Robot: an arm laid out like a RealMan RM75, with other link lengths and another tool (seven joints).
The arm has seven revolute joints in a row. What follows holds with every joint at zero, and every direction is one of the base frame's.
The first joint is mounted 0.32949 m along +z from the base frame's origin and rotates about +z.
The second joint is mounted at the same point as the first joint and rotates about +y.
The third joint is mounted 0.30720 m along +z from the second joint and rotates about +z.
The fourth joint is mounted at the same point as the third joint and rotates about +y.
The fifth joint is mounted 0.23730 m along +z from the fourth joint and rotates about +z.
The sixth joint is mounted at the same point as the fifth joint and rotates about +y.
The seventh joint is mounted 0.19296 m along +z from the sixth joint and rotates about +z.
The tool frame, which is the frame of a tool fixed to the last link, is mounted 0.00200 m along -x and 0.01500 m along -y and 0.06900 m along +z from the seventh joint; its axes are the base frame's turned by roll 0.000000, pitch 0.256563 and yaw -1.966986 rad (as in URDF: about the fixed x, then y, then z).
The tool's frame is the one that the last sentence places.
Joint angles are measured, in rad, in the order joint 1, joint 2, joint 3, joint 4, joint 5, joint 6, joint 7. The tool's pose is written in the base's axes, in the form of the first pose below.
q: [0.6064, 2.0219, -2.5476, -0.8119, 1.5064, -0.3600, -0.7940]
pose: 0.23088 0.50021 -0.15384 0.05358 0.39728 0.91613 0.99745 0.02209 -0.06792
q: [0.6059, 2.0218, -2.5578, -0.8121, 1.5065, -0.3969, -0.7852]
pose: 0.22829 0.50246 -0.14878 0.06116 0.37322 0.92572 0.99644 0.03116 -0.07839
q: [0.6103, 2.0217, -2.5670, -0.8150, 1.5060, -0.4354, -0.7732]
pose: 0.22176 0.50576 -0.14330 0.07263 0.34845 0.93451 0.99449 0.04570 -0.09433
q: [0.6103, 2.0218, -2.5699, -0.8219, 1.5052, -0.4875, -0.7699]
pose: 0.21409 0.51047 -0.13349 0.08696 0.30814 0.94736 0.99150 0.06564 -0.11237
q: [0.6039, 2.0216, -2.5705, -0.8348, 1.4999, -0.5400, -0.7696]
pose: 0.20661 0.51320 -0.12309 0.10337 0.26703 0.95813 0.98757 0.08716 -0.13083
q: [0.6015, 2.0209, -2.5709, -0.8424, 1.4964, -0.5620, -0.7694]
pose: 0.20249 0.51408 -0.11858 0.11063 0.25040 0.96180 0.98536 0.09866 -0.13902
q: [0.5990, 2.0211, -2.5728, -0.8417, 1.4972, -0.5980, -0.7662]
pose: 0.20124 0.51651 -0.11081 0.12132 0.22007 0.96791 0.98328 0.10677 -0.14752
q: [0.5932, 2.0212, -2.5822, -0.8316, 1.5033, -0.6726, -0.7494]
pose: 0.20369 0.52035 -0.09498 0.14672 0.15839 0.97642 0.97951 0.11440 -0.16574
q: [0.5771, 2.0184, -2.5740, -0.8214, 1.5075, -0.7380, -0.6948]
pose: 0.21391 0.52474 -0.07484 0.21173 0.09106 0.97308 0.97082 0.09513 -0.22014
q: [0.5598, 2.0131, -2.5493, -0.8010, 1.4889, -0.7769, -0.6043]
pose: 0.22884 0.52989 -0.05521 0.28682 0.03534 0.95733 0.95486 0.07006 -0.28867
